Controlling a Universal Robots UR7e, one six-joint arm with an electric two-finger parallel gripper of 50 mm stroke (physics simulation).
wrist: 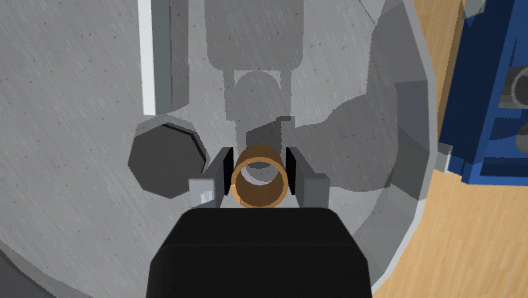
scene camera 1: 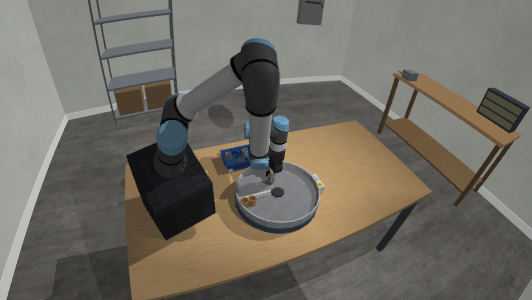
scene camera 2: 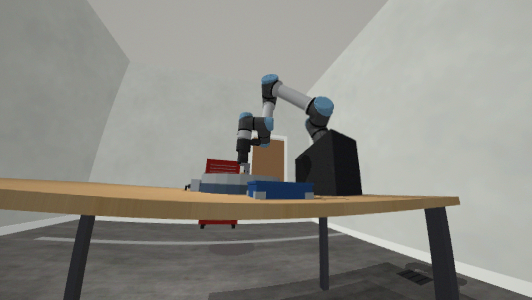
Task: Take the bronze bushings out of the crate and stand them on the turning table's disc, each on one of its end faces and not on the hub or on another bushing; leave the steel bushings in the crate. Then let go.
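Places are measured from the arm's base along level axes (x ahead, y left, z up), in metres.
Pixels of known places: gripper, fingertip midpoint: (wrist: pixel 259 161) (scene camera 1: pixel 269 178); arm's base, origin of the base link: (scene camera 1: pixel 170 162) (scene camera 2: pixel 326 146).
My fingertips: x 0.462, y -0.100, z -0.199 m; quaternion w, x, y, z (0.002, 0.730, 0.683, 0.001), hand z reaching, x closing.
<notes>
For each thing: its top centre in the pictures, then the offset to it from my fingertips. "spot": a spot on its surface instead.
- bronze bushing, middle of its top: (wrist: pixel 259 184) 0.011 m ahead, 0.001 m right, 0.019 m up
- turning table's disc, middle of its top: (wrist: pixel 165 163) (scene camera 1: pixel 278 191) 0.003 m ahead, 0.079 m right, 0.023 m down
- dark hub, middle of its top: (wrist: pixel 165 163) (scene camera 1: pixel 278 191) 0.003 m ahead, 0.079 m right, 0.023 m down
- blue crate, middle of its top: (scene camera 2: pixel 277 182) (scene camera 1: pixel 238 154) 0.040 m back, 0.277 m left, 0.034 m down
- pale straight bar, surface spot: (wrist: pixel 154 60) (scene camera 1: pixel 263 192) spot: 0.074 m back, 0.065 m right, 0.002 m down
- small white box, surface spot: (scene camera 1: pixel 318 184) spot: 0.225 m ahead, 0.134 m right, 0.027 m down
My gripper (scene camera 1: pixel 270 175) (scene camera 2: pixel 244 169) (wrist: pixel 259 161) is shut on a bronze bushing (scene camera 1: pixel 271 180) (wrist: pixel 260 196), held upright low over the turning table's disc (scene camera 1: pixel 295 205) (wrist: pixel 75 210), on the crate's side of the dark hub (scene camera 1: pixel 277 192) (wrist: pixel 167 162). The exact gap below it is hard to judge. Two more bronze bushings, one (scene camera 1: pixel 244 201) at the rim and one (scene camera 1: pixel 252 200) close beside it, stand on the disc; whether they touch is unclear. The blue crate (scene camera 2: pixel 280 190) (wrist: pixel 465 75) holds steel bushings (scene camera 1: pixel 228 156) (wrist: pixel 517 87), and the arm partly hides it in scene camera 1.
A raised rim (scene camera 1: pixel 280 223) (wrist: pixel 426 150) surrounds the disc. A pale straight bar (scene camera 1: pixel 262 193) (wrist: pixel 154 60) runs from near the hub towards the rim, between the held bushing and the two standing ones. A small white box (scene camera 1: pixel 318 184) sits outside the rim. The black robot base (scene camera 1: pixel 185 205) (scene camera 2: pixel 340 165) stands nearby.
</notes>
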